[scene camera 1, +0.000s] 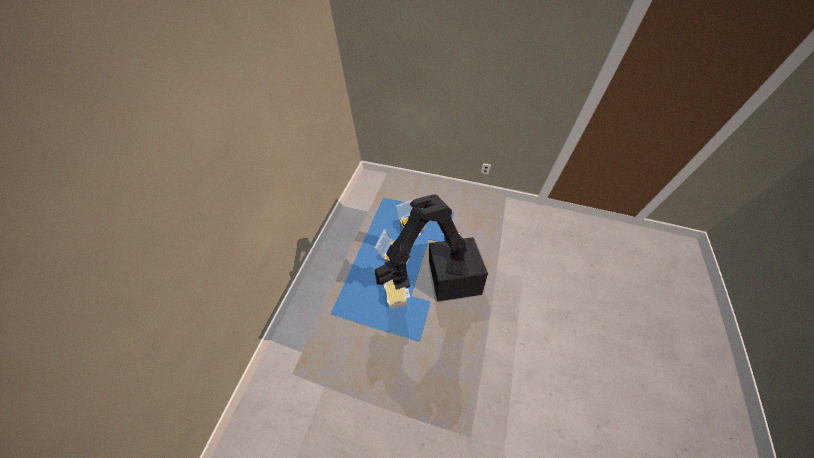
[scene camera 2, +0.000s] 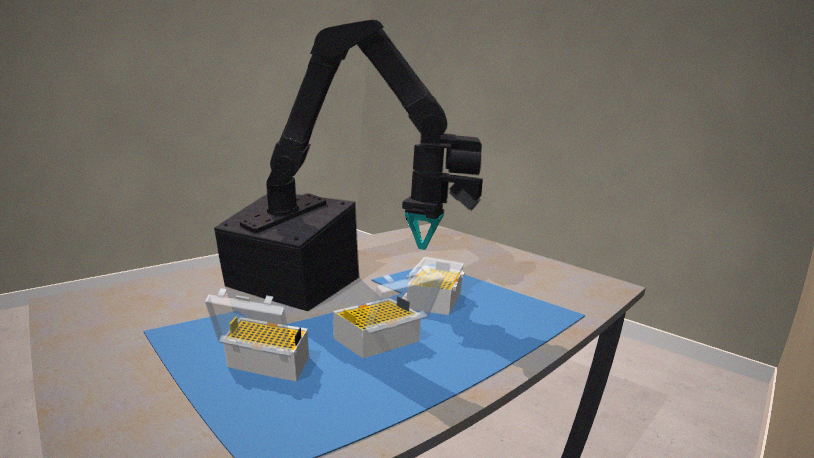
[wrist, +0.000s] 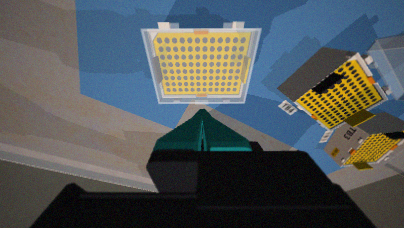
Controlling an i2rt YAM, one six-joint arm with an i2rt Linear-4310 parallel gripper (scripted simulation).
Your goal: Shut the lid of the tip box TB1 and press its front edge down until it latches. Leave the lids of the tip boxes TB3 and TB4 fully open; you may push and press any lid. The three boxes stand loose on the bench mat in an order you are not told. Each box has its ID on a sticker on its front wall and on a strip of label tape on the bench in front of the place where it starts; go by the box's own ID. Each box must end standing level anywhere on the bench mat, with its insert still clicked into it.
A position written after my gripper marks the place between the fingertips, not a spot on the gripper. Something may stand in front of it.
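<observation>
Looking through scene camera 2, I find my gripper (scene camera 2: 421,249) together with a tip box lid (scene camera 2: 238,322). A tip box lid (scene camera 2: 402,302) is there too, and so is another tip box lid (scene camera 2: 451,270). The wrist view gives me my gripper (wrist: 202,113) again.
</observation>
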